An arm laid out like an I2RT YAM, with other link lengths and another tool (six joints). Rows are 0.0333 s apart.
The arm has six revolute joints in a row. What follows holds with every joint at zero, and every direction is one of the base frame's. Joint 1 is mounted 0.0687 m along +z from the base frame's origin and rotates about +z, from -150.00 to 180.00 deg. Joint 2 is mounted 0.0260 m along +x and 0.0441 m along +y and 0.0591 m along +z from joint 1 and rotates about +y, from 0.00 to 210.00 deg. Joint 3 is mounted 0.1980 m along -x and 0.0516 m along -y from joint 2 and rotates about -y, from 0.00 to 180.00 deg. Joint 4 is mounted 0.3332 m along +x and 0.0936 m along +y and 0.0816 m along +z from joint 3 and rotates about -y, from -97.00 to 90.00 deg. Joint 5 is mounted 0.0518 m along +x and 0.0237 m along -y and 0.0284 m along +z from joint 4 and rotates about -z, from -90.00 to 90.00 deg. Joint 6 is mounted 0.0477 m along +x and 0.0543 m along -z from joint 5 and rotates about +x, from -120.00 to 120.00 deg. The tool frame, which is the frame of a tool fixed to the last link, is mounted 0.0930 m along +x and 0.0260 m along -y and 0.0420 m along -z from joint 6; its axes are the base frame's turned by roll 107.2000, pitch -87.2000 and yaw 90.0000 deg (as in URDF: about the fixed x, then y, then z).
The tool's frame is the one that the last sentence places.
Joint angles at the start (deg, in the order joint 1, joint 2, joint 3, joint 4, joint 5, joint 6):
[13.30, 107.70, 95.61, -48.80, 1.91, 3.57]
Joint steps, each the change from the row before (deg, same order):
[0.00, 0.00, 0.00, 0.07, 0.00, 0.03]
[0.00, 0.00, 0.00, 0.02, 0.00, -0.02]
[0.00, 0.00, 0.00, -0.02, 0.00, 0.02]
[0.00, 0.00, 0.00, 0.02, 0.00, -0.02]
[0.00, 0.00, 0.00, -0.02, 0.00, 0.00]
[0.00, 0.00, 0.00, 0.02, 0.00, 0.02]
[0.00, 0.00, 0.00, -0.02, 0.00, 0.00]
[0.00, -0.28, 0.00, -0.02, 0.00, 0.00]
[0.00, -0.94, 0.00, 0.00, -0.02, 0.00]
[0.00, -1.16, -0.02, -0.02, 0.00, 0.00]
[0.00, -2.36, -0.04, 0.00, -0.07, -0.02]
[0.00, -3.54, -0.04, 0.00, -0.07, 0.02]
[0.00, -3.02, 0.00, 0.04, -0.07, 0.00]
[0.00, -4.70, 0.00, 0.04, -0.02, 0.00]
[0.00, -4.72, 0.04, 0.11, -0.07, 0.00]
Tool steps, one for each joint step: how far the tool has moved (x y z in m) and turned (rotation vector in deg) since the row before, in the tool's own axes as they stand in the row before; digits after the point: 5 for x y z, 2 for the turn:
[0.00022, 0.00000, 0.00009, 0.00, 0.08, 0.01]
[0.00008, 0.00002, 0.00002, 0.00, 0.01, -0.02]
[-0.00008, -0.00002, -0.00002, 0.00, -0.01, 0.02]
[0.00008, 0.00002, 0.00002, 0.00, 0.01, -0.02]
[-0.00007, -0.00001, -0.00002, 0.00, -0.02, 0.01]
[0.00006, -0.00001, 0.00003, 0.00, 0.03, 0.01]
[-0.00007, -0.00001, -0.00002, 0.00, -0.02, 0.01]
[0.00098, -0.00051, -0.00181, 0.00, 0.25, -0.07]
[0.00347, -0.00174, -0.00599, 0.03, 0.91, -0.25]
[0.00408, -0.00208, -0.00737, 0.02, 1.08, -0.30]
[0.00828, -0.00438, -0.01497, 0.10, 2.23, -0.63]
[0.01228, -0.00660, -0.02267, 0.12, 3.38, -0.91]
[0.01091, -0.00569, -0.01938, 0.11, 2.95, -0.82]
[0.01646, -0.00876, -0.03050, 0.09, 4.57, -1.27]
[0.01702, -0.00896, -0.03069, 0.14, 4.69, -1.31]

